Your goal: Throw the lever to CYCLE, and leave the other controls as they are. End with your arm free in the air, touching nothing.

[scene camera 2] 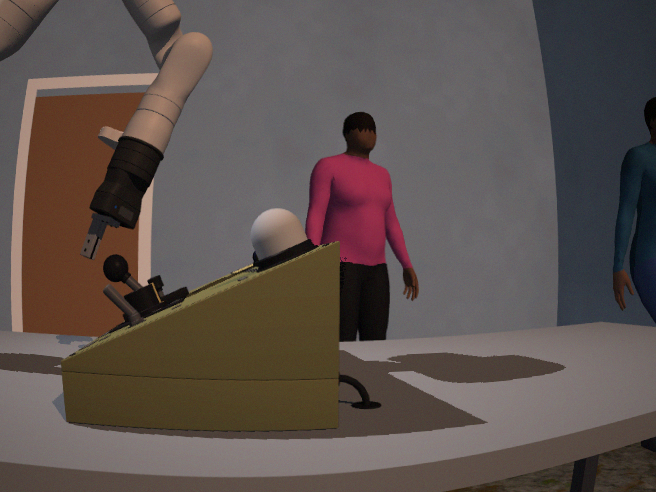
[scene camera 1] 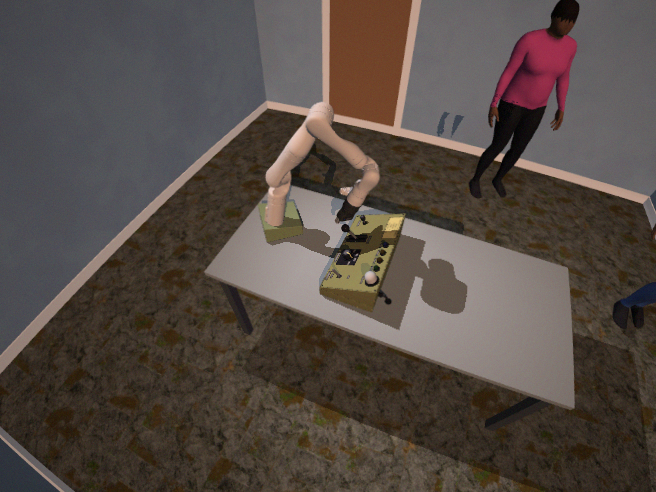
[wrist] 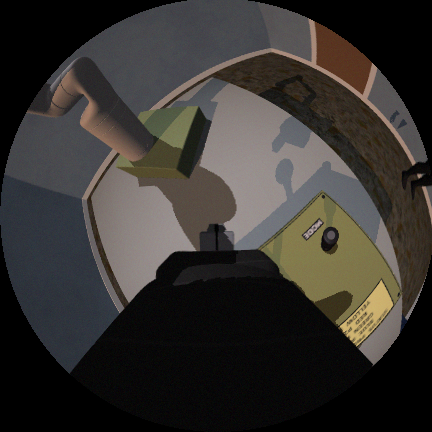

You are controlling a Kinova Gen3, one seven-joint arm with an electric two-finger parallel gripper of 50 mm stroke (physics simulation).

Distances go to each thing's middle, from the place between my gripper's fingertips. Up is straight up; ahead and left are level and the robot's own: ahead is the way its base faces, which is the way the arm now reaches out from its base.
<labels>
I see the black ball-topped lever (scene camera 2: 115,268) 7 cm ahead of my hand, 3 cm below it and 2 cm to the right of it. The rest, counted from my hand: rotary selector (scene camera 2: 145,300) (14 cm to the right, 9 cm ahead, 6 cm below); olive console (scene camera 2: 258,349) (18 cm ahead, 9 cm to the right, 6 cm below).
</labels>
